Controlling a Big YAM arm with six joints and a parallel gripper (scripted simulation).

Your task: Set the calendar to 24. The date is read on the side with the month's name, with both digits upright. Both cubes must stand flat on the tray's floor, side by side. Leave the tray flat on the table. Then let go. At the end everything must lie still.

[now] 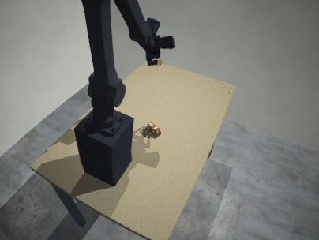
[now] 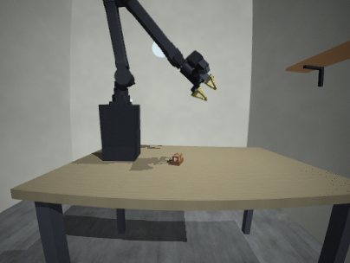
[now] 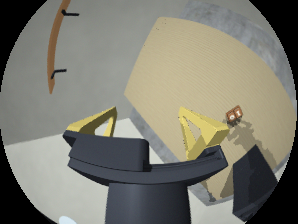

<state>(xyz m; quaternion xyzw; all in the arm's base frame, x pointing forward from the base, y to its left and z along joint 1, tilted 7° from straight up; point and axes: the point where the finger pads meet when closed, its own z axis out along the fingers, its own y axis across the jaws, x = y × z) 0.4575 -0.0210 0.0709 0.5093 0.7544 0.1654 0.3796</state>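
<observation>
The brown digit cube is 180 mm behind my hand, 70 mm to the right of it and 320 mm below it. Also, from my hand: brown tray (170 mm behind, 50 mm to the right, 340 mm below).
</observation>
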